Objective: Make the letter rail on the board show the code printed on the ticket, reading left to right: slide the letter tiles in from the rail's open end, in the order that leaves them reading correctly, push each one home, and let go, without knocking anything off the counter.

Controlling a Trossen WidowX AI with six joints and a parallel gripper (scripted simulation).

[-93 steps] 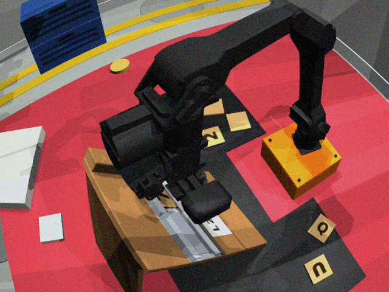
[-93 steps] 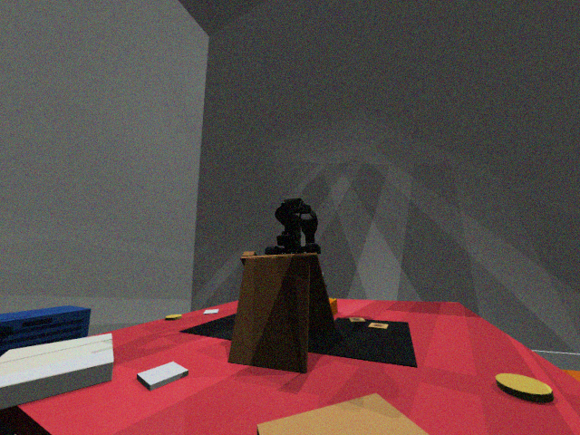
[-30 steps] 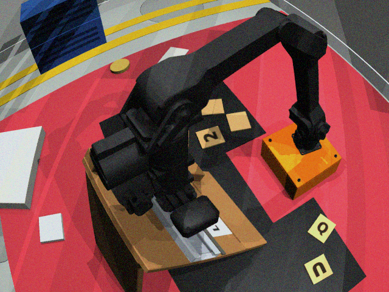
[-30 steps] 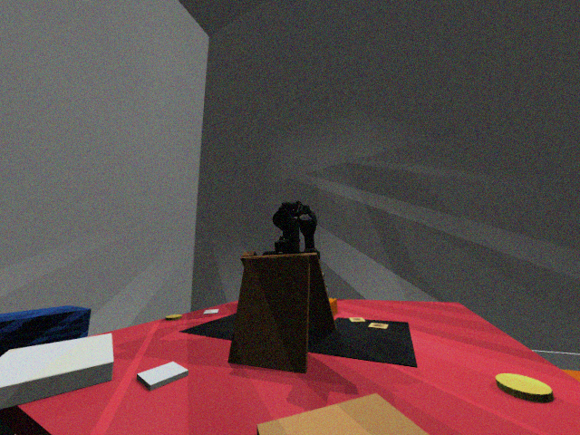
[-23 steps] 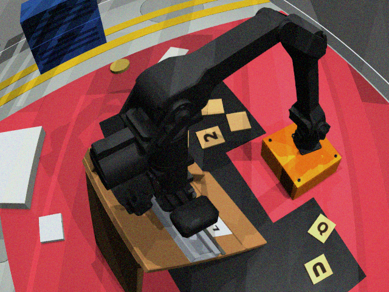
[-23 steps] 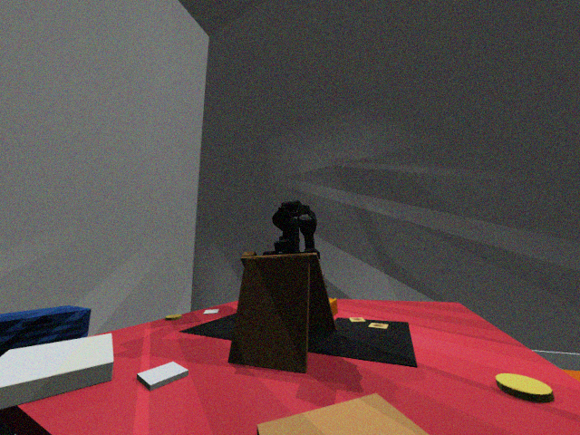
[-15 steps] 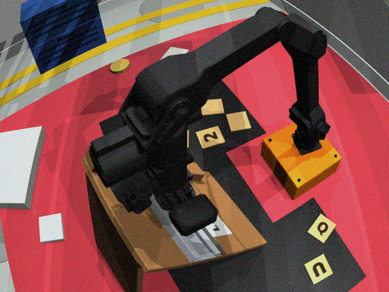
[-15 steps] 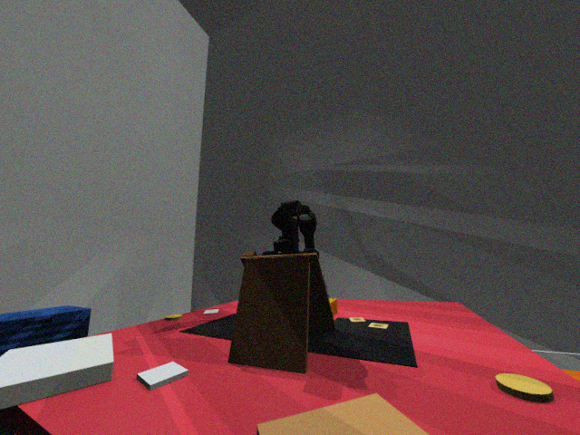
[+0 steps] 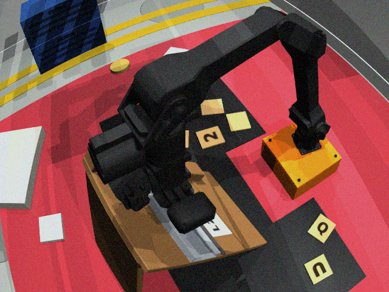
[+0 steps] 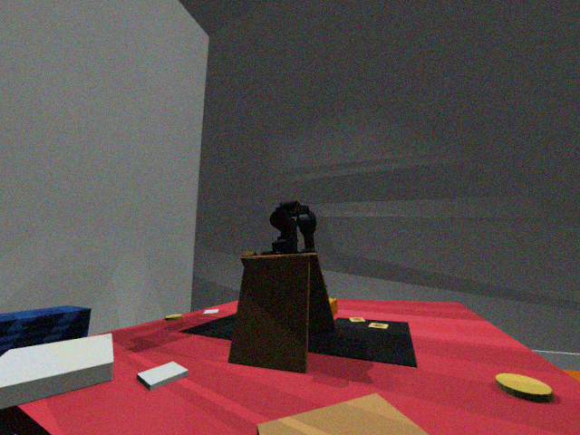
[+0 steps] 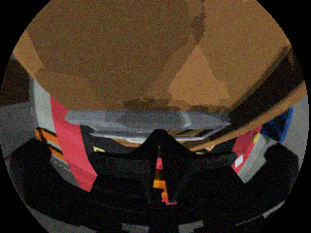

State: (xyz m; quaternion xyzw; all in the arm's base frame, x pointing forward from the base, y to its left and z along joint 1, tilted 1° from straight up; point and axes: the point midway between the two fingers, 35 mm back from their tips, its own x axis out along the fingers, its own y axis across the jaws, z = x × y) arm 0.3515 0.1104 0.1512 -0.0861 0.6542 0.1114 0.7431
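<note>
The 7 tile is 3 cm to the right of my gripper tip and 1 cm ahead of it. The rest, counted from my gripper tip: white ticket (7 cm below, 6 cm behind, 2 cm to the left); then small white block (33 cm ahead, 17 cm below, 11 cm to the right); then black mat (18 cm below, 16 cm behind, 8 cm to the right).
</note>
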